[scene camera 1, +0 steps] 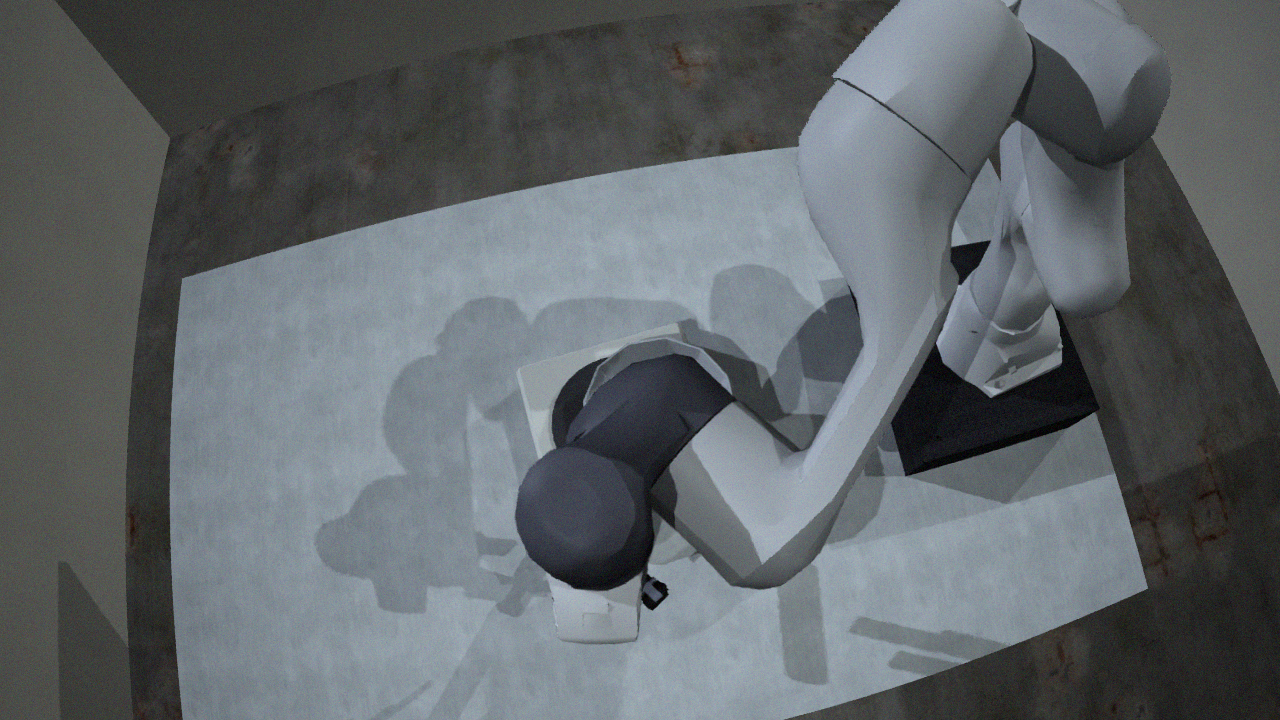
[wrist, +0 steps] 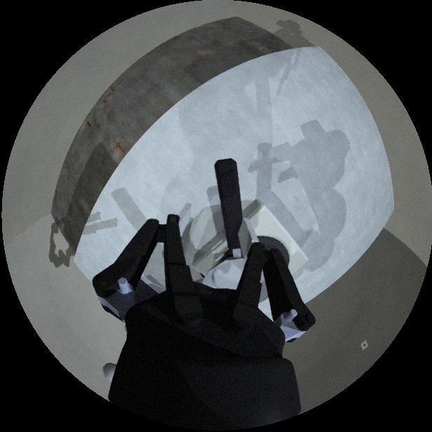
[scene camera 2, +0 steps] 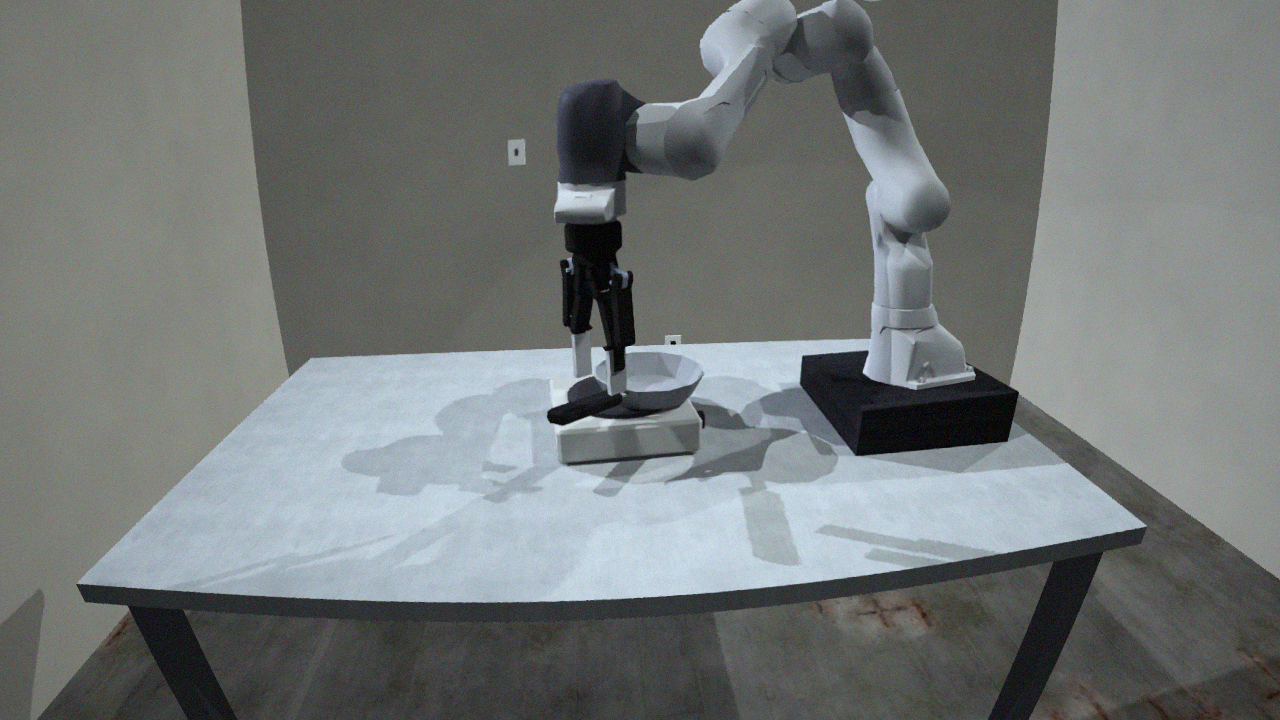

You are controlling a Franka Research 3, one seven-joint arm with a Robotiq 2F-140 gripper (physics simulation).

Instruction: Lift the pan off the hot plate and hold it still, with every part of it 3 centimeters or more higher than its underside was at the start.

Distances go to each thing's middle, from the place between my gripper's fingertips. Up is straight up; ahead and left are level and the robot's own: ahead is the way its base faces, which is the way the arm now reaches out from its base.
The grey pan (scene camera 2: 655, 380) lies 50 mm behind my hand, 120 mm to the right of it and 60 mm below it. From my hand the other things lie so: cream hot plate (scene camera 2: 619, 432) 30 mm behind, 200 mm to the right, 140 mm below.
